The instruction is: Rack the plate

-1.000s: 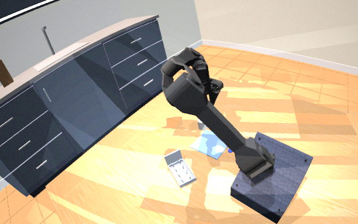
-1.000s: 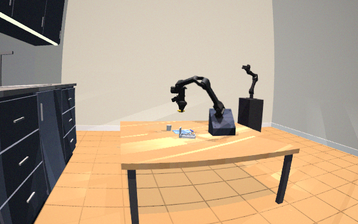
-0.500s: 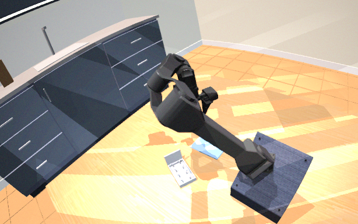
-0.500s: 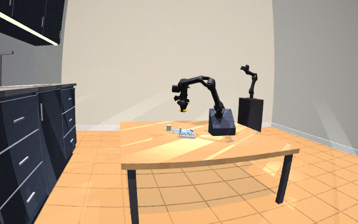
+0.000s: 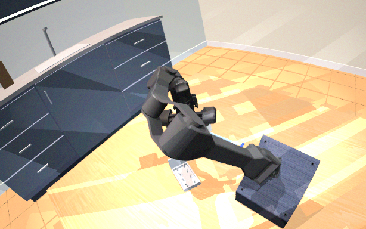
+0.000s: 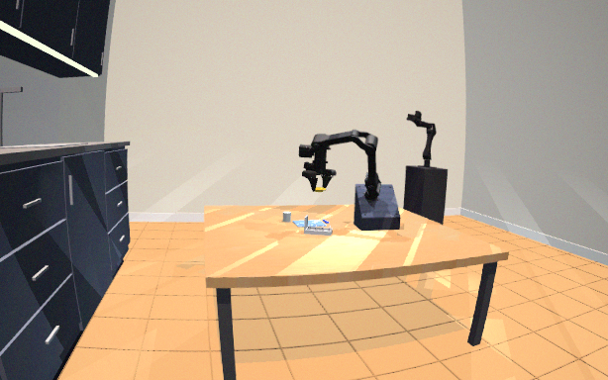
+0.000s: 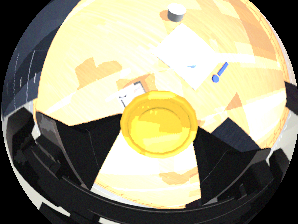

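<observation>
My gripper tip is 2 cm short of the grey dish rack, 7 cm to the right of it and 17 cm above it. The rest, counted from my gripper tip: blue spoon: 11 cm behind, 15 cm to the right, 19 cm below; light blue mat: 1 cm behind, 13 cm to the right, 19 cm below; yellow plate: 1 cm above.
</observation>
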